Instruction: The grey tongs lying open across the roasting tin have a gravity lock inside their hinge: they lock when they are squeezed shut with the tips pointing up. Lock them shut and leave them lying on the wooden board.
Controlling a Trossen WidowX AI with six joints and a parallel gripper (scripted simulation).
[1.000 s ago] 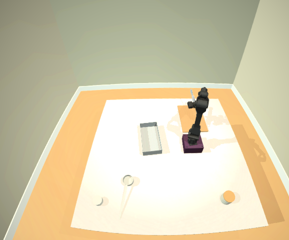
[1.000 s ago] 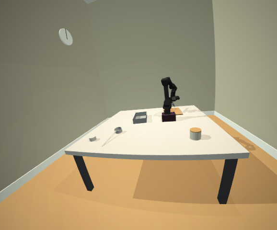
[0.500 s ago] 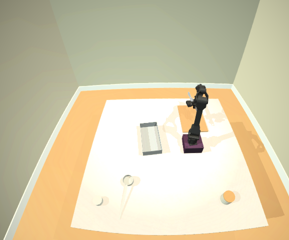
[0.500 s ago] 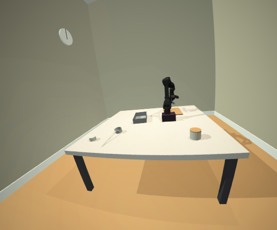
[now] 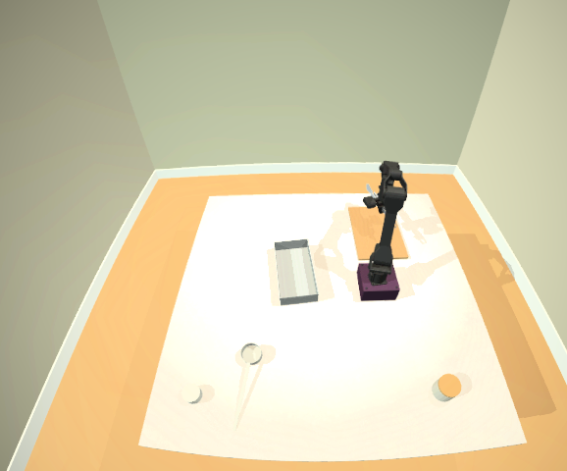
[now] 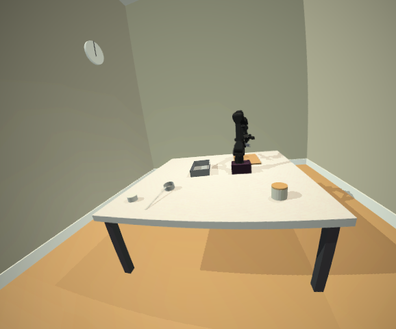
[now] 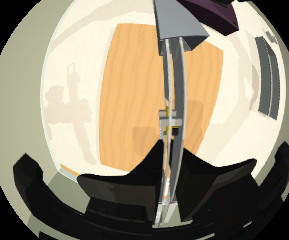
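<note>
Now: gripper tip 12 cm above the wooden board. From my gripper tip the other things lie so: white dish 85 cm ahead, 68 cm to the left, 11 cm below; cork-lidded jar 2 cm behind, 79 cm to the left, 9 cm below; grey roasting tin 44 cm ahead, 20 cm to the left, 10 cm below.
</note>
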